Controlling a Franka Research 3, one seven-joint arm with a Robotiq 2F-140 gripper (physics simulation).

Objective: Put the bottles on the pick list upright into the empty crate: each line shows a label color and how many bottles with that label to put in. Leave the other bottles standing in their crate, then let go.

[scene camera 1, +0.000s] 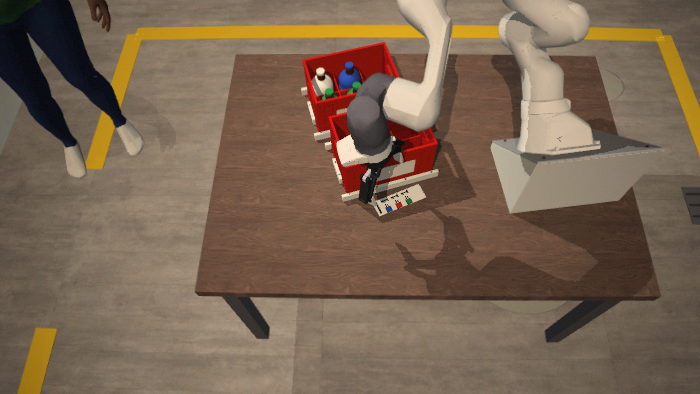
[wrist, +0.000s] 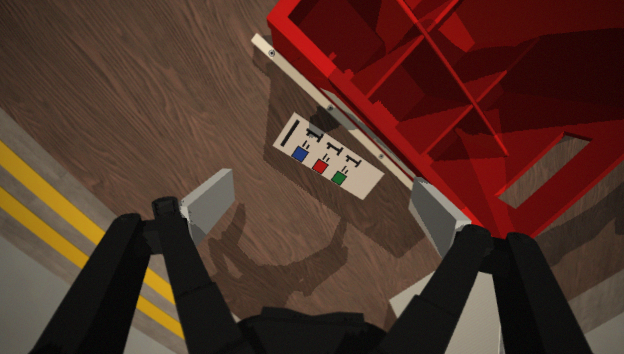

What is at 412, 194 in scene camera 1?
A pick list.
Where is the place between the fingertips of my gripper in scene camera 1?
385, 181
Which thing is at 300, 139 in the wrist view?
A pick list.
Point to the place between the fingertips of my gripper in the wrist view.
321, 189
